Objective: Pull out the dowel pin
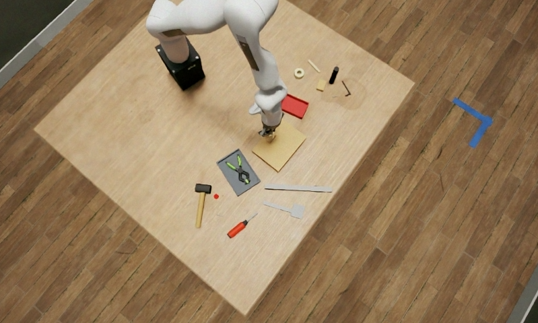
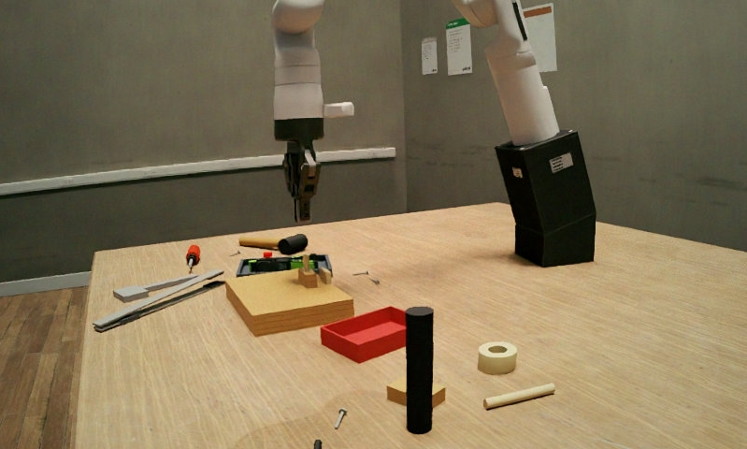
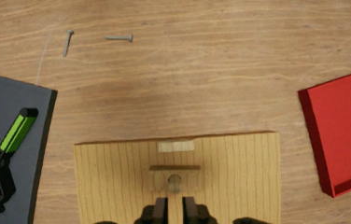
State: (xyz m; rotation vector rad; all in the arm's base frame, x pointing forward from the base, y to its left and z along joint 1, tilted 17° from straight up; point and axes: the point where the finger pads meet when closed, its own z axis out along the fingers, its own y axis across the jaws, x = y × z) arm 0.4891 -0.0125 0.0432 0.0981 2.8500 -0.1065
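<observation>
Right now the dowel pin is 90 mm below my hand. Round my hand: wooden block 110 mm below; tan bench board 130 mm below, 40 mm ahead; red tray 190 mm to the left, 140 mm below, 20 mm behind.
</observation>
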